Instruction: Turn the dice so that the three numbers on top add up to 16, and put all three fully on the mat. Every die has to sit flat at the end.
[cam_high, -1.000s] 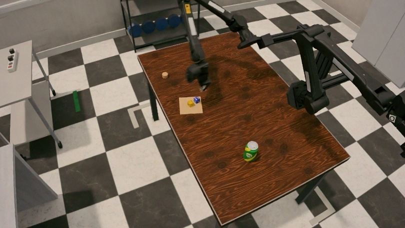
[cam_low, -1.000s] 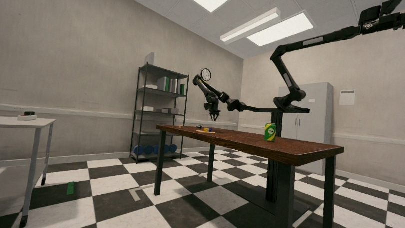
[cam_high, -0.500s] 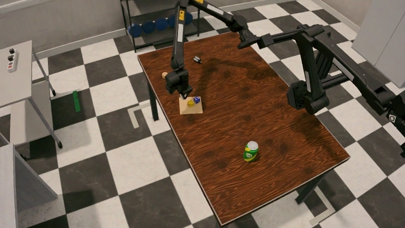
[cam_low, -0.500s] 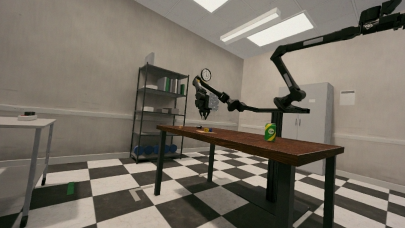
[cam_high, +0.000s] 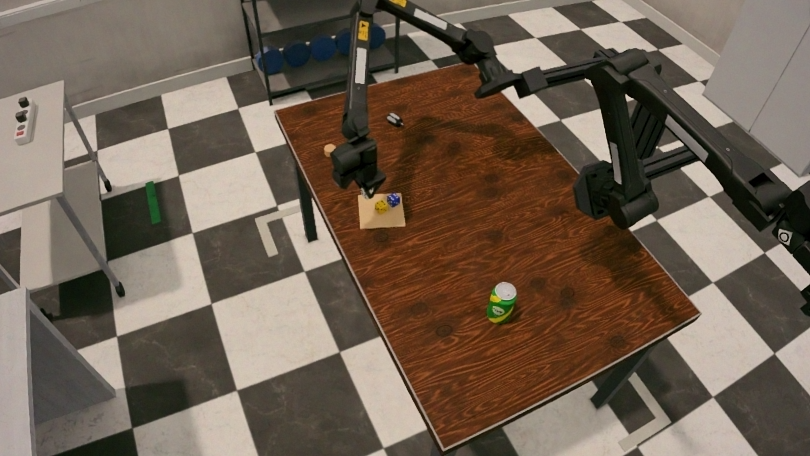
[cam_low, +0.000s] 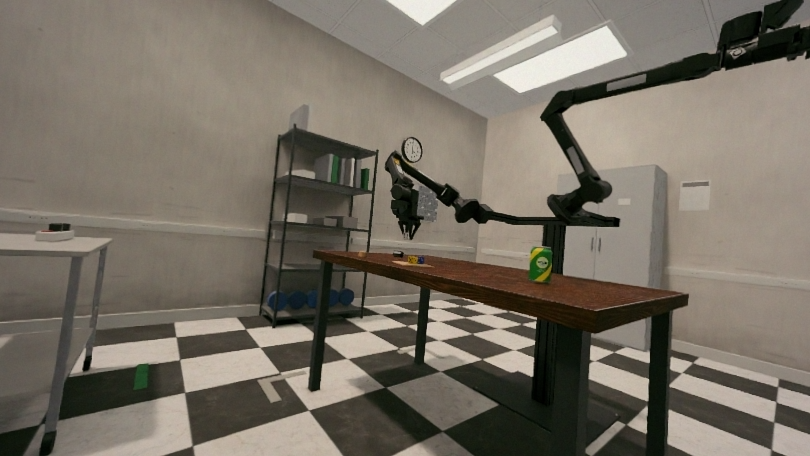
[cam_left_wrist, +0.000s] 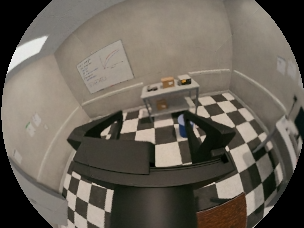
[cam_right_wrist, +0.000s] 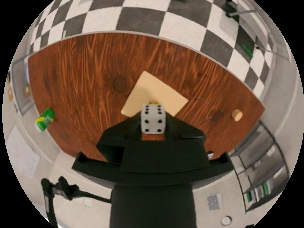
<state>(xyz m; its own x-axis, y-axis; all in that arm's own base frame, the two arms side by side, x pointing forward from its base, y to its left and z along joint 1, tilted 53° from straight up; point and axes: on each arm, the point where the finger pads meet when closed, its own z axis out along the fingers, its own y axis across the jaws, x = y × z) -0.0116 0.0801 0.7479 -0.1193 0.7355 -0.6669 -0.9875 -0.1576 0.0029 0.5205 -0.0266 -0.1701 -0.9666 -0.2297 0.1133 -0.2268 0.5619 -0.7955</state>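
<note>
My right hand is 100 mm above the yellow die, 50 mm past it and 10 mm to the left of it. From my right hand the other things lie so: tan mat (110 mm below, 50 mm behind, 10 mm to the right); blue die (100 mm below, 100 mm behind, 20 mm to the right); white die (right at my right hand).
</note>
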